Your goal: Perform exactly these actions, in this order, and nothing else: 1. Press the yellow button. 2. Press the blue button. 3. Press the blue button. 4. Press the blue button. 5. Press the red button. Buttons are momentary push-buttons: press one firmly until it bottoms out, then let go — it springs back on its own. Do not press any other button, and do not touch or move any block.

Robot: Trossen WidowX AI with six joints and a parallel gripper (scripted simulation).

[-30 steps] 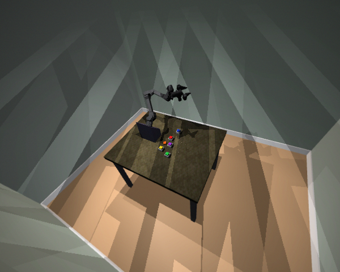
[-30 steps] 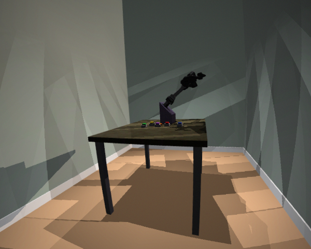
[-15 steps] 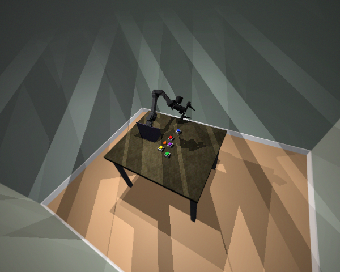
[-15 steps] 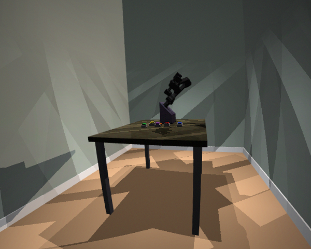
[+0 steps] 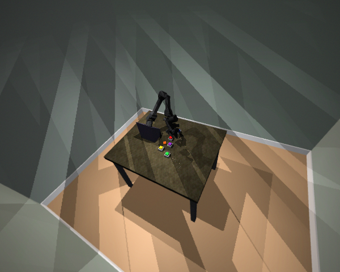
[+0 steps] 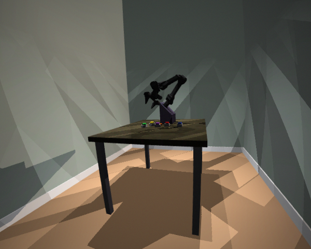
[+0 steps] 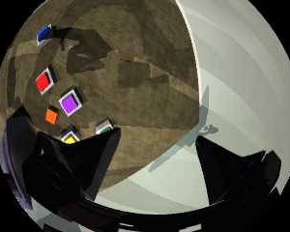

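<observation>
Right now the yellow button is 17 cm behind my gripper tip, 5 cm to the right of it and 18 cm below it. Also, from my gripper tip: purple button: 11 cm behind, 4 cm to the left, 18 cm below; then green button: 6 cm behind, 9 cm to the right, 18 cm below; then red button: 15 cm behind, 12 cm to the left, 18 cm below.
</observation>
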